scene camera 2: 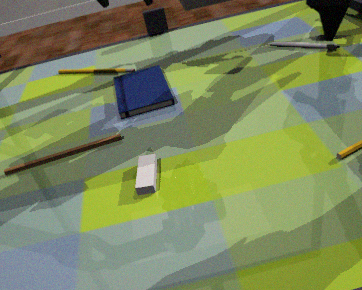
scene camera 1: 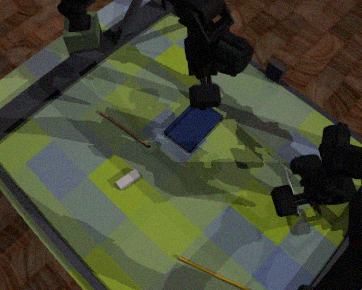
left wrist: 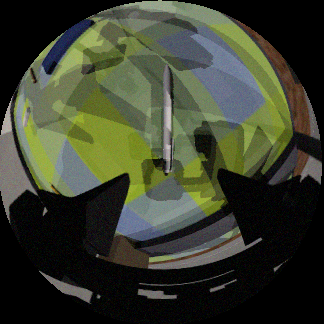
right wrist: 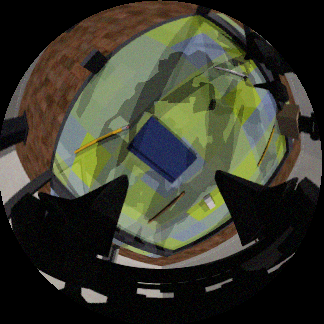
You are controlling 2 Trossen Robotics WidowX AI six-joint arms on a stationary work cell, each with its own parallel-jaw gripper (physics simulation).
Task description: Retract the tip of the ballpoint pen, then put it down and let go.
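Places are measured from the left arm's base along level axes (x ahead, y left, z up), in metres.
Pixels of known places: left gripper, between the fingertips: [scene camera 2: 333, 30] [scene camera 1: 303, 206] [left wrist: 174, 175] [right wrist: 249, 71]; right gripper, between the fingertips: [scene camera 2: 127, 5] [right wrist: 172, 176]; right arm's base, origin of its link: [scene camera 1: 79, 23].
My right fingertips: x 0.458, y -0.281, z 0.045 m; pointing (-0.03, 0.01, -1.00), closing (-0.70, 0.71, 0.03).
Note:
Ahead of a thing's pixels: the offset from my right fingertips to its middle.
A slim silver-grey ballpoint pen @(0.295 m back, 0.008 m right, 0.145 m down) [scene camera 1: 290, 176] [scene camera 2: 300, 45] [left wrist: 168, 115] [right wrist: 231, 71] lies on the patchwork table top. Its narrow end points away from my left wrist. Whether the writing tip is out is too small to tell. My left gripper [left wrist: 174, 175] is open and empty, above the pen's blunt end, which appears between the spread fingertips in the left wrist view. In scene camera 1 its dark fingers partly cover the pen. My right gripper [right wrist: 172, 176] is open and empty, high over the table near the blue notebook, far from the pen.
The blue notebook @(0.013 m ahead, 0.006 m left, 0.143 m down) [scene camera 1: 194, 128] [scene camera 2: 144, 90] [right wrist: 162, 150] lies mid-table. Near it are a white eraser @(0.033 m ahead, 0.233 m left, 0.143 m down) [scene camera 1: 128, 179] [scene camera 2: 146, 174], a brown stick @(0.148 m ahead, 0.136 m left, 0.145 m down) [scene camera 1: 125, 129] [scene camera 2: 65, 154] and a yellow pencil @(0.098 m ahead, 0.139 m right, 0.145 m down) [scene camera 2: 95, 71] [right wrist: 101, 139]. Another yellow pencil @(0.280 m back, 0.271 m left, 0.145 m down) [scene camera 1: 212, 273] [right wrist: 266, 145] lies nearer another edge.

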